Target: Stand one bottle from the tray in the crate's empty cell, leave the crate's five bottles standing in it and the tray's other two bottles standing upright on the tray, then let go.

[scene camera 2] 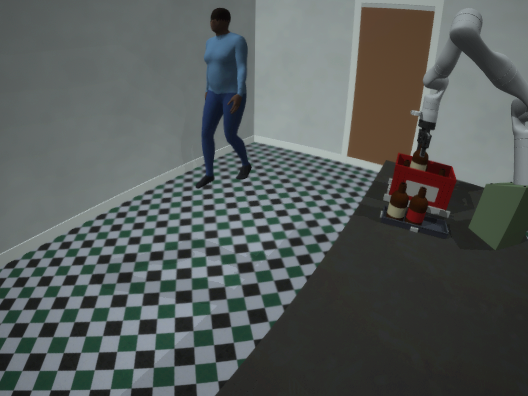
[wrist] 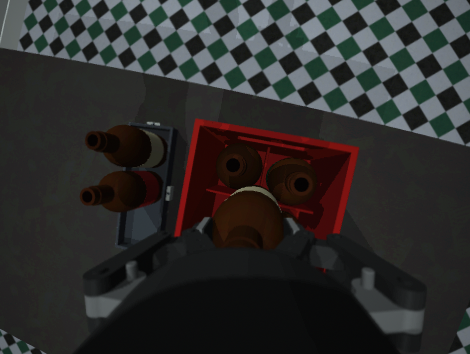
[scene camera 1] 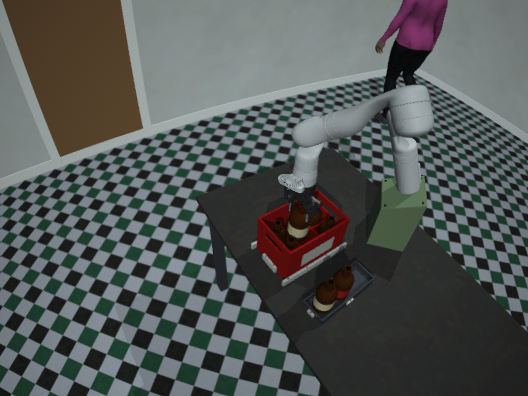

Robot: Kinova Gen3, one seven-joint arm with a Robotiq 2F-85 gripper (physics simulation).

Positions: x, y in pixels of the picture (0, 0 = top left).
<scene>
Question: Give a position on a red-labelled bottle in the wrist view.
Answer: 120, 191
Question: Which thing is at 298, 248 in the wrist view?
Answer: My gripper.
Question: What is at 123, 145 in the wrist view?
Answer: A cream-labelled bottle.
</scene>
